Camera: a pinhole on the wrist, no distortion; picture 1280 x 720 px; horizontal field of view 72.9 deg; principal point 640.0 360.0 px. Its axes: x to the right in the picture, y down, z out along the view. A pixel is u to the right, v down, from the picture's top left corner.
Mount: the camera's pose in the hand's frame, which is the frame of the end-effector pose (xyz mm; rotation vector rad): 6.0 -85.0 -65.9 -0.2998 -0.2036 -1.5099
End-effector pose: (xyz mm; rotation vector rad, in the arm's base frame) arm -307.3 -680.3 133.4 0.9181 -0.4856 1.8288
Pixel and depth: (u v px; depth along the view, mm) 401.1 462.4 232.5
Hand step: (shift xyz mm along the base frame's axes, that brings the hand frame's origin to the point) -5.7 -86.1 119.8
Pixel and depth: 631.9 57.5 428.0
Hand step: 111.6 -329.5 130.9
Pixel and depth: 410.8 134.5 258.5
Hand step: 17.8 -165.8 67.3
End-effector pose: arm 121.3 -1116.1 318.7 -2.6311 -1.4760 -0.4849
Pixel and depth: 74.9 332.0 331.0
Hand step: 231.7 -77.2 -152.2
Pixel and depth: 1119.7 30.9 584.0
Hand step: -120.8 114.3 -640.5
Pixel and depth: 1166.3 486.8 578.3
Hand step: 8.8 370.2 -529.0
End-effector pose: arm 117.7 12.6 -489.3 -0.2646 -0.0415 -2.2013
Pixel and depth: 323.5 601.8 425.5
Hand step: 129.2 -195.8 288.4
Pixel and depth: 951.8 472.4 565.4
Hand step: -53.2 28.5 547.0
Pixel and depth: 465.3 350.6 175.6
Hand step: 12.4 -0.5 89.3
